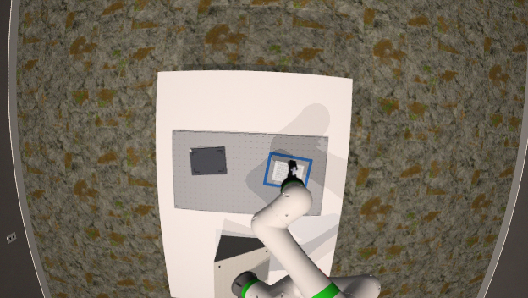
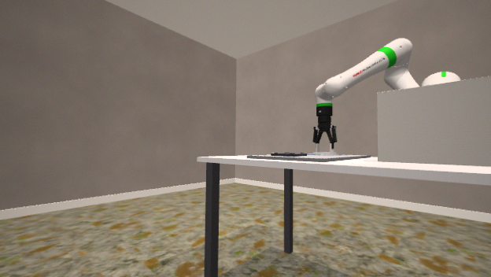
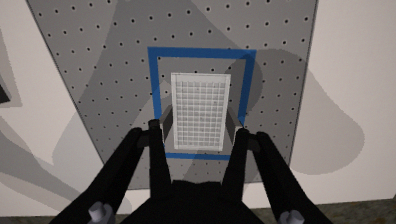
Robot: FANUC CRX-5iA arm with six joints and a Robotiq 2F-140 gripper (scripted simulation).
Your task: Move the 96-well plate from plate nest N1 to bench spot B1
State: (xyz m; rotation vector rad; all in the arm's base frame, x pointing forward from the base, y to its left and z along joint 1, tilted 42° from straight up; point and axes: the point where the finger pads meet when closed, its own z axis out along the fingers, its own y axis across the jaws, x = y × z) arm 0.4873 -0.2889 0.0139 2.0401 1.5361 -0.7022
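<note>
The white 96-well plate lies 2 cm below my hand. The rest, counted from my hand: dark plate nest N1: 7 cm ahead, 35 cm to the left, 2 cm below.
</note>
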